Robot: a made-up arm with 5 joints. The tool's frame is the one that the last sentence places.
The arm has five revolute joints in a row. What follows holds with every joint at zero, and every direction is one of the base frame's.
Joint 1 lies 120 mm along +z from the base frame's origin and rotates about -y.
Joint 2 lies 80 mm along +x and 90 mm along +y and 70 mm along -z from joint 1 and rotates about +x.
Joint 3 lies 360 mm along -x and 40 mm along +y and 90 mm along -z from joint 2 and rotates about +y.
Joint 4 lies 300 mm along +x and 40 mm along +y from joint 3 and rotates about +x.
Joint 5 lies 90 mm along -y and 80 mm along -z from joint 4 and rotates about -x.
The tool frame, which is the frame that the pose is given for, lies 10 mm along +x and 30 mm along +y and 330 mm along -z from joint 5; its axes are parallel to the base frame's.
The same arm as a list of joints. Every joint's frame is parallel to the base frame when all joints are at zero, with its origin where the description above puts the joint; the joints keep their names.
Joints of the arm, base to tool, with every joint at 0 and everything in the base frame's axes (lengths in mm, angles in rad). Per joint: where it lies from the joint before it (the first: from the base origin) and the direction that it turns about. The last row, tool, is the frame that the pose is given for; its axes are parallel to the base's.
joint 1: origin 0 0 120 axis 0 -1 0
joint 2: origin 80 90 -70 axis 1 0 0
joint 3: origin -360 40 -90 axis 0 1 0
joint 4: origin 300 40 0 axis 1 0 0
joint 5: origin 0 -90 -80 axis -1 0 0
tool: origin 10 30 -330

